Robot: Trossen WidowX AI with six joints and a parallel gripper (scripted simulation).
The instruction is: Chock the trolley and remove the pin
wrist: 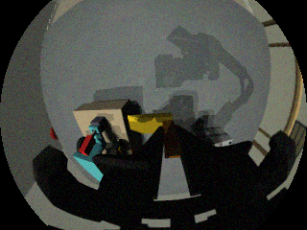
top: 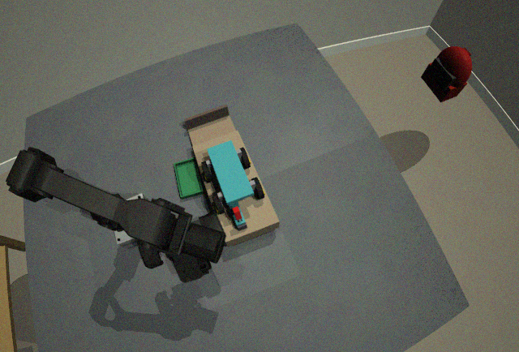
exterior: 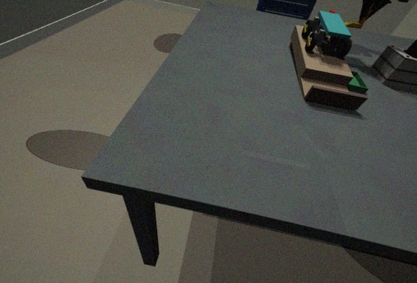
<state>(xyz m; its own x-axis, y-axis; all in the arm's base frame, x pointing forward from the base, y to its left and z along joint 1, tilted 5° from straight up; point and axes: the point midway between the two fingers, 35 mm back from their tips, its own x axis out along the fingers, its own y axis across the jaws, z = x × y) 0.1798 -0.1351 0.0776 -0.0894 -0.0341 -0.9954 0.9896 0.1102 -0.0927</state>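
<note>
My gripper tip is 130 mm short of the red-headed stop pin, 40 mm to the right of it and 20 mm above it. From my gripper tip the other things lie so: teal-topped trolley (150 mm to the left, 150 mm ahead, 30 mm below); tan ramp (160 mm to the left, 150 mm ahead, 100 mm below); yellow chock (20 mm ahead, 10 mm below).
</note>
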